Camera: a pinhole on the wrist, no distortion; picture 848 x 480 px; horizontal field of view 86.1 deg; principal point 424.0 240.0 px. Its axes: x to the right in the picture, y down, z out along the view. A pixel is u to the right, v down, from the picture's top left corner.
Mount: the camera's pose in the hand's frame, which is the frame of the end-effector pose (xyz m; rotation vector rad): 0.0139 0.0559 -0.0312 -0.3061 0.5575 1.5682
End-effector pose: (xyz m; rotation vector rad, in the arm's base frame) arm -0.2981 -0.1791 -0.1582 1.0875 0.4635 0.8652
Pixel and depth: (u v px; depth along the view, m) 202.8 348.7 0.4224
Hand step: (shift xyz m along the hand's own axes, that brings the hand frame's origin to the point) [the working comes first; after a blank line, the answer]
In the camera's frame: -0.2059 0.1012 0.4224

-0.0098 0.1008 0.4468
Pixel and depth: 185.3 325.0 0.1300
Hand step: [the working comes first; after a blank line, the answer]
In the camera's frame: -0.0684 0.0243 0.1300

0.0137 0.0654 0.1174
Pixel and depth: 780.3 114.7 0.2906
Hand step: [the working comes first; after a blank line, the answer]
In the camera's frame: 0.2281 -0.0802 0.2906

0.1142 0.4021 0.0829
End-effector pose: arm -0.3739 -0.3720 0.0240 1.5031 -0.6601 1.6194
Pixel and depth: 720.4 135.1 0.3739
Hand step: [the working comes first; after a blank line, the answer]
In the camera's frame: 0.2442 -0.0864 0.3739

0.1305 0.4593 0.1437
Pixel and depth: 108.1 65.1 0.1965
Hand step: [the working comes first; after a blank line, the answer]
In the camera's frame: -0.1368 -0.0757 0.1965

0.1275 0.0417 0.1923
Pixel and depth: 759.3 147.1 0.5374
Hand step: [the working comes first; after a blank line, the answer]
In the camera's frame: 0.3970 -0.1100 0.5374

0.1636 0.6749 0.1988
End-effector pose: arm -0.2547 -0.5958 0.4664 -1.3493 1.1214 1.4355
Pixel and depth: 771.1 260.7 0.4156
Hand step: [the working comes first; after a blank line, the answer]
In the camera's frame: 0.3178 0.0190 0.4156

0.0262 0.5439 0.1580
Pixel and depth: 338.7 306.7 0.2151
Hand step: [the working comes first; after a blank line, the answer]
In the camera's frame: -0.0404 0.0316 0.2151

0.0160 0.1337 0.1758
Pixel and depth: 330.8 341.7 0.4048
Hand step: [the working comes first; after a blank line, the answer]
In the camera's frame: -0.0831 0.0907 0.4048

-0.0123 0.1963 0.3671
